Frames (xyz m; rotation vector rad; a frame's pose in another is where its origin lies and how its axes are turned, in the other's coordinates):
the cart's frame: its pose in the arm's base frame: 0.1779 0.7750 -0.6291 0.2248 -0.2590 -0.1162
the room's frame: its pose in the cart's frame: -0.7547 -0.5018 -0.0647 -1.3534 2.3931 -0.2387
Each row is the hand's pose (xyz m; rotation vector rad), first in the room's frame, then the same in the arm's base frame.
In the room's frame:
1: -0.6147 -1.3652 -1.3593 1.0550 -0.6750 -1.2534
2: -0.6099 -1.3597 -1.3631 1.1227 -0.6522 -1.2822
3: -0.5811 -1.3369 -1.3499 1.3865 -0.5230 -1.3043
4: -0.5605 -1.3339 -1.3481 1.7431 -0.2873 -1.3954
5: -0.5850 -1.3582 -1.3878 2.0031 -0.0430 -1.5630
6: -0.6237 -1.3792 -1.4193 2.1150 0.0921 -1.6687
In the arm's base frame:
1: -0.3038 -0.3151 0.8793 -1.3191 0.4440 -1.1614
2: -0.3119 -0.3154 0.8775 -1.2982 0.4038 -1.2299
3: -0.3308 -0.3180 0.8435 -1.1626 0.3283 -1.4896
4: -0.3409 -0.3303 0.8299 -0.9984 0.1559 -1.8700
5: -0.3398 -0.3362 0.8821 -0.9128 -0.0788 -2.1883
6: -0.3291 -0.3283 0.9346 -0.8814 -0.2223 -2.3383

